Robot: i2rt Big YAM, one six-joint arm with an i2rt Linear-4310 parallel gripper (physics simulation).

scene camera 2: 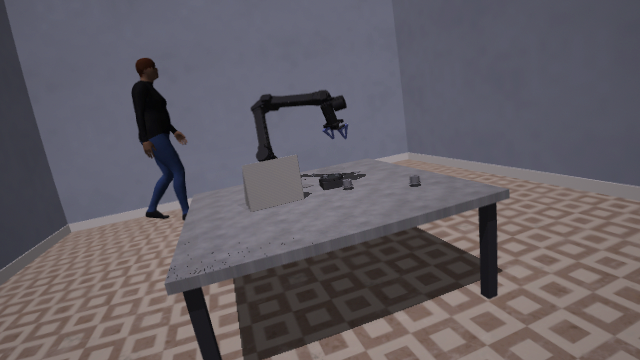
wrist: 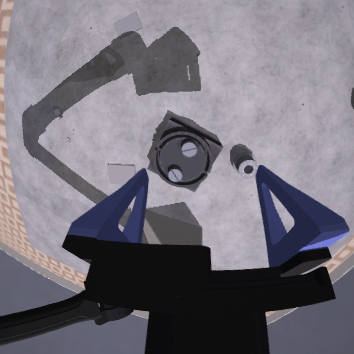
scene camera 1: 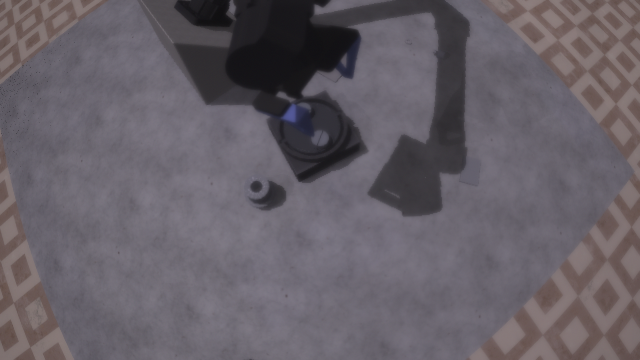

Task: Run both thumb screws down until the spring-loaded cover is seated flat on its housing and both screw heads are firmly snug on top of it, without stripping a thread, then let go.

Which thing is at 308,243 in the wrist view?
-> The gripper.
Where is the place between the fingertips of the gripper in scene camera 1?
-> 330,104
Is the gripper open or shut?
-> Open.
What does the gripper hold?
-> Nothing.
